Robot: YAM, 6 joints.
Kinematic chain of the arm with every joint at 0, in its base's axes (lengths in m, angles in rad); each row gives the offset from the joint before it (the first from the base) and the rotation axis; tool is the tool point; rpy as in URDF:
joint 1: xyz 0 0 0.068 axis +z
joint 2: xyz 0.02 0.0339 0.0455 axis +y
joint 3: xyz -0.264 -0.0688 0 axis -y
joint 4: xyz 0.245 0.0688 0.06 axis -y
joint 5: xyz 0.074 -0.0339 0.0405 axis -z
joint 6: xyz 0.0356 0 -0.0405 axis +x
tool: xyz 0 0 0 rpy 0 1.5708 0
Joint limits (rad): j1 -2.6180..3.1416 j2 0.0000..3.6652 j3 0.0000..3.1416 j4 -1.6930..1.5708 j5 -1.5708..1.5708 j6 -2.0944..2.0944
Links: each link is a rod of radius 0.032 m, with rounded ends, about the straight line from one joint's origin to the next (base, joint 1, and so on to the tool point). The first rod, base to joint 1, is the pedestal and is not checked.
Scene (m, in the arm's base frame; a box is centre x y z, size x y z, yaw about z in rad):
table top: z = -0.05
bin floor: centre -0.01 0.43 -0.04 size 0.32 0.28 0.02 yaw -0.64
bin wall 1: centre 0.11 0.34 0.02 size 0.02 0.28 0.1 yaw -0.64
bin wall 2: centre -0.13 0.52 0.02 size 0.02 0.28 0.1 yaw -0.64
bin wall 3: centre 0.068 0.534 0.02 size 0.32 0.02 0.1 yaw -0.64
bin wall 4: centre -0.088 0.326 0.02 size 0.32 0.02 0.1 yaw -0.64
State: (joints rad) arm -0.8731 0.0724 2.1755 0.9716 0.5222 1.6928
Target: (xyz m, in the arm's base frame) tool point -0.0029 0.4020 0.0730
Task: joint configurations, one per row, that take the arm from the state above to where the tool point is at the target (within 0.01 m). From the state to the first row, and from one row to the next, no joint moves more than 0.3 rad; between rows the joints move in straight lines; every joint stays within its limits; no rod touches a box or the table.
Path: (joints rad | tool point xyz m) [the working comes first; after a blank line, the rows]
Joints at the target: 1.6022 2.1331 0.9777 0.5239 0.2770 1.6928
Straight joint move there: clear.

1: -0.5981 0.3014 2.0424 0.9219 0.4950 1.6928 | -0.3618 0.2260 0.4717
2: -0.3230 0.5303 1.9093 0.8721 0.4677 1.6928 | -0.2768 0.0757 0.5812
3: -0.0480 0.7593 1.7762 0.8224 0.4405 1.6928 | -0.1224 -0.0093 0.6376
4: 0.2270 0.9883 1.6432 0.7726 0.4132 1.6928 | 0.0498 -0.0032 0.6363
5: 0.5021 1.2172 1.5101 0.7229 0.3860 1.6928 | 0.1837 0.0856 0.5803
6: 0.7771 1.4462 1.3770 0.6731 0.3587 1.6928 | 0.2398 0.2184 0.4793
7: 1.0522 1.6752 1.2439 0.6234 0.3315 1.6928 | 0.2087 0.3424 0.3487
8: 1.3272 1.9041 1.1108 0.5736 0.3042 1.6928 | 0.1132 0.4112 0.2069
9: 1.6022 2.1331 0.9777 0.5239 0.2770 1.6928 | -0.0029 0.4020 0.0730

